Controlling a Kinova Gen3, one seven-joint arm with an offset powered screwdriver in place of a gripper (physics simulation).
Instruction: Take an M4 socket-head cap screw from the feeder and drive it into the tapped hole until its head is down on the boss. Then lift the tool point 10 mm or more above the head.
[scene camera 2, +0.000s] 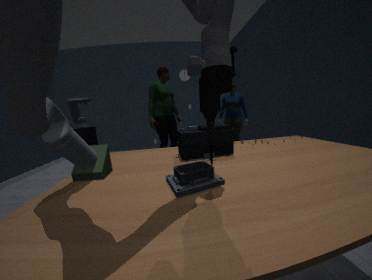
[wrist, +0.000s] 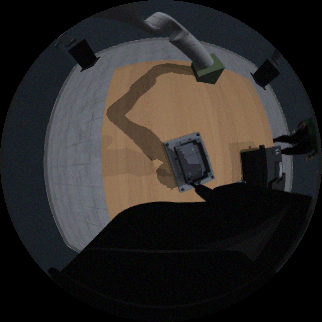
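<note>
The grey base plate (scene camera 2: 197, 188) (wrist: 171, 153) lies on the table and carries a dark, open-topped rectangular housing (scene camera 2: 195, 175). My screwdriver (scene camera 2: 211, 163) (wrist: 193, 183) points down in scene camera 2, its thin bit at the housing's rear right edge. In the wrist view its tip meets the housing's lower edge. Whether it touches the boss, and any screw at the tip, are too dark and small to tell. The tapped hole cannot be made out. A black box-shaped unit (scene camera 2: 192, 144) (wrist: 252, 165), apparently the feeder, stands behind the housing in scene camera 2.
A green block (scene camera 2: 104, 162) (wrist: 210, 75) stands under the arm's base on the wooden table (scene camera 2: 280, 200) (wrist: 175, 100). The arm's shadow falls across the table. A person in green (scene camera 2: 162, 102) and one in blue (scene camera 2: 233, 106) stand beyond the table.
</note>
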